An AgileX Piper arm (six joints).
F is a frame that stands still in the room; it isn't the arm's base.
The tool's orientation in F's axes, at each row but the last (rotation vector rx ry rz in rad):
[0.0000 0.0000 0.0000]
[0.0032 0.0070 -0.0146]
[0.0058 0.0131 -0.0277]
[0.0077 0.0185 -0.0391]
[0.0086 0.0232 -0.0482]
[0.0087 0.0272 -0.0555]
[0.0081 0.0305 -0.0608]
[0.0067 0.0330 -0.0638]
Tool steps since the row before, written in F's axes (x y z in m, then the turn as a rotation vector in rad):
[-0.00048 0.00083 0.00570 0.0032 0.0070 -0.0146]
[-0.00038 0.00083 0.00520 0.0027 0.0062 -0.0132]
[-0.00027 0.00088 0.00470 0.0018 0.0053 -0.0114]
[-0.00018 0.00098 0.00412 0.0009 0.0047 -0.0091]
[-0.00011 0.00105 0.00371 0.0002 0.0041 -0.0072]
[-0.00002 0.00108 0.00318 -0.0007 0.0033 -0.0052]
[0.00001 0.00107 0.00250 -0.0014 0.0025 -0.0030]
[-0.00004 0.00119 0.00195 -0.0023 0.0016 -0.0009]
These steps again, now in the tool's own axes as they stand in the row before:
[-0.00048 0.00083 0.00570 0.0032 0.0070 -0.0146]
[-0.00043 0.00084 0.00519 0.0027 0.0062 -0.0132]
[-0.00036 0.00090 0.00469 0.0018 0.0053 -0.0114]
[-0.00029 0.00100 0.00411 0.0009 0.0047 -0.0091]
[-0.00025 0.00107 0.00370 0.0002 0.0040 -0.0072]
[-0.00017 0.00110 0.00317 -0.0007 0.0032 -0.0052]
[-0.00013 0.00109 0.00249 -0.0015 0.0024 -0.0031]
[-0.00018 0.00120 0.00194 -0.0024 0.0014 -0.0010]

